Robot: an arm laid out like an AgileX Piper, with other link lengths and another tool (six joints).
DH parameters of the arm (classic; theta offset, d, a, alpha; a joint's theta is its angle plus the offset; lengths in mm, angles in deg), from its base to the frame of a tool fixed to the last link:
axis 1: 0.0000 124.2 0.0 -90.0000
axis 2: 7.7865 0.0 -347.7 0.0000
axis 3: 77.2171 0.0 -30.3 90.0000
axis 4: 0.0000 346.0 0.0 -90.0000
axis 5: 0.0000 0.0 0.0 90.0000
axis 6: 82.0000 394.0 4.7 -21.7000
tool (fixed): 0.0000 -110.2 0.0 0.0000
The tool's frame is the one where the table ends.
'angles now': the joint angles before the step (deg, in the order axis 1, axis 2, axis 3, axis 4, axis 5, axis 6). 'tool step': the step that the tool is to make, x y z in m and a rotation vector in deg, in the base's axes. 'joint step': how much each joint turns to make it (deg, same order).
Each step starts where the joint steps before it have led.
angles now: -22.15 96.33 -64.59 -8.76 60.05 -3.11
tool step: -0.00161 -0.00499 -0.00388 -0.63 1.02 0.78
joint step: 0.00 0.82 -0.16 -1.07 0.00 -0.30
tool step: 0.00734 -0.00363 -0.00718 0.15 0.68 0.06
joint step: 0.00 2.26 -1.58 -0.13 0.00 0.00
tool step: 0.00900 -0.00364 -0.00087 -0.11 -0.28 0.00
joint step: 0.00 1.29 -1.60 0.00 0.00 0.00
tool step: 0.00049 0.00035 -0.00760 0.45 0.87 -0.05
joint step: 0.00 1.33 -0.36 0.10 0.01 0.01
